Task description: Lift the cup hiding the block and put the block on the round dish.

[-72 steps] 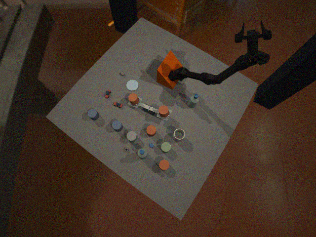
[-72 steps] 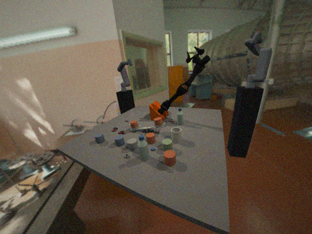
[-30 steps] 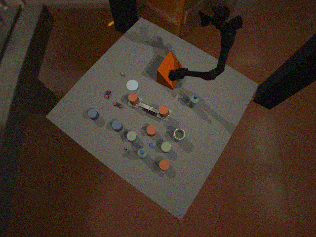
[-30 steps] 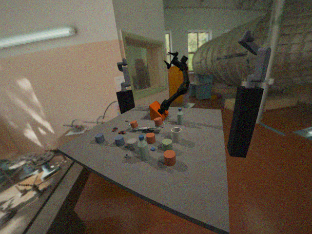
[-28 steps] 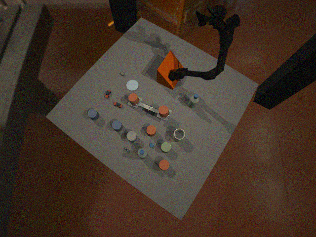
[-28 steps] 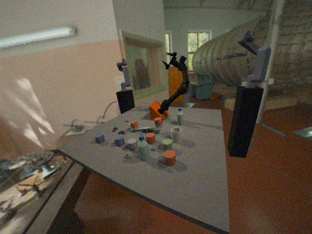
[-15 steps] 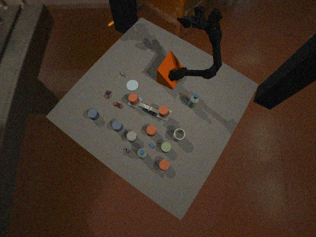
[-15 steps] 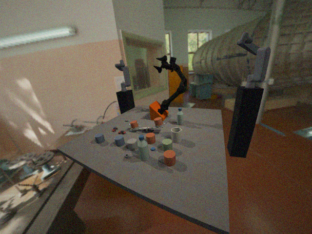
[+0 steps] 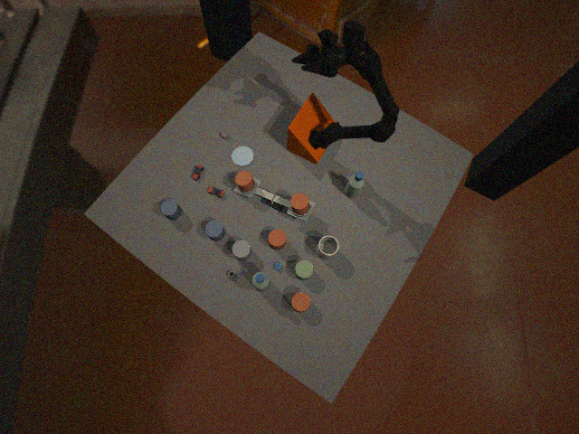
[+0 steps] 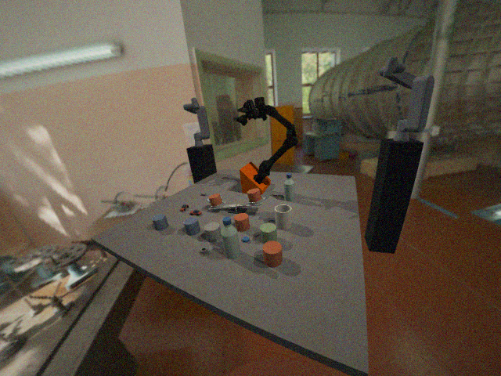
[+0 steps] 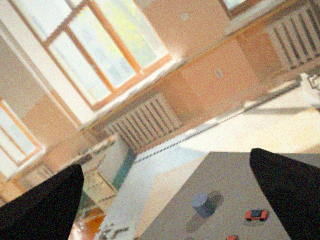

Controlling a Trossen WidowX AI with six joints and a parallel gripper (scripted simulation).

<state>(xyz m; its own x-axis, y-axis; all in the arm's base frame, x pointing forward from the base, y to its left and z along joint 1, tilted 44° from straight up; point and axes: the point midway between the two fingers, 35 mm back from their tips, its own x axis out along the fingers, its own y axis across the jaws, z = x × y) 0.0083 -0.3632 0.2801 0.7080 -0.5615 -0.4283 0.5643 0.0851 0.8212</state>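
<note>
Now: the grey block 50 cm below my gripper tip, 26 cm ahead of it and 8 cm to the right of it. Also, from my gripper tip: white cup (50 cm below, 36 cm ahead, 34 cm to the left); then balance (50 cm below, 26 cm ahead, 5 cm to the left); then pale blue round dish (54 cm below, 18 cm to the right, 13 cm ahead).
</note>
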